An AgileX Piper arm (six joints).
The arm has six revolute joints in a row. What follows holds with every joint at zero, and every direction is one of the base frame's. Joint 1 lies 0.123 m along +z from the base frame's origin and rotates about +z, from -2.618 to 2.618 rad. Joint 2 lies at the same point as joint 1 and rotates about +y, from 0 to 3.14 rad. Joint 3 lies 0.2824 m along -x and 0.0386 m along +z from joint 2 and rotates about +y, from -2.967 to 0 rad. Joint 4 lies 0.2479 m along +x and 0.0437 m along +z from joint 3 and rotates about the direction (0.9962, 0, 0.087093), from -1.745 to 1.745 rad. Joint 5 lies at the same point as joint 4 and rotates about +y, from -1.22 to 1.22 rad. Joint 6 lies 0.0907 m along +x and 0.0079 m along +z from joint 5 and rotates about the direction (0.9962, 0, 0.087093), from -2.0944 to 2.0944 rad. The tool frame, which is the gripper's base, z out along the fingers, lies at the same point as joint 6; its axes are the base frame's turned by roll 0, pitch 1.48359 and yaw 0 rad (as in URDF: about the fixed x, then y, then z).
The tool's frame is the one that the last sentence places.
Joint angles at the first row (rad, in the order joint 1, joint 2, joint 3, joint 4, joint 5, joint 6):
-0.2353 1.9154 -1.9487 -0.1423 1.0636 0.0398
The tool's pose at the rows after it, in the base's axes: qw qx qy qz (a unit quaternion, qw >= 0); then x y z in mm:
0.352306 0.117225 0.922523 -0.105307 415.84 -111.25 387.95
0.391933 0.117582 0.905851 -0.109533 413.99 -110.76 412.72
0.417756 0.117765 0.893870 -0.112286 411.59 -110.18 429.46
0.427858 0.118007 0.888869 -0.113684 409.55 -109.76 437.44
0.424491 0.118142 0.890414 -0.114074 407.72 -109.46 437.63
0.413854 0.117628 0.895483 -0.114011 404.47 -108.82 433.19
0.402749 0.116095 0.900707 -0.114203 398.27 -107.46 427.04
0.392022 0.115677 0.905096 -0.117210 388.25 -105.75 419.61
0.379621 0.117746 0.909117 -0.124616 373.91 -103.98 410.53
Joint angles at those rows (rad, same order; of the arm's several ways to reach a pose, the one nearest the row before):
-0.2353 1.9071 -2.0457 -0.1423 1.0562 0.0395
-0.2353 1.9055 -2.1247 -0.1424 1.0504 0.0395
-0.2353 1.9050 -2.1798 -0.1423 1.0487 0.0393
-0.2353 1.9041 -2.2066 -0.1428 1.0537 0.0388
-0.2353 1.8984 -2.2008 -0.1439 1.0608 0.0382
-0.2353 1.8808 -2.1610 -0.1456 1.0620 0.0373
-0.2353 1.8463 -2.0888 -0.1483 1.0485 0.0368
-0.2353 1.7952 -1.9882 -0.1594 1.0220 0.0423
-0.2353 1.7302 -1.8659 -0.1842 0.9907 0.0580

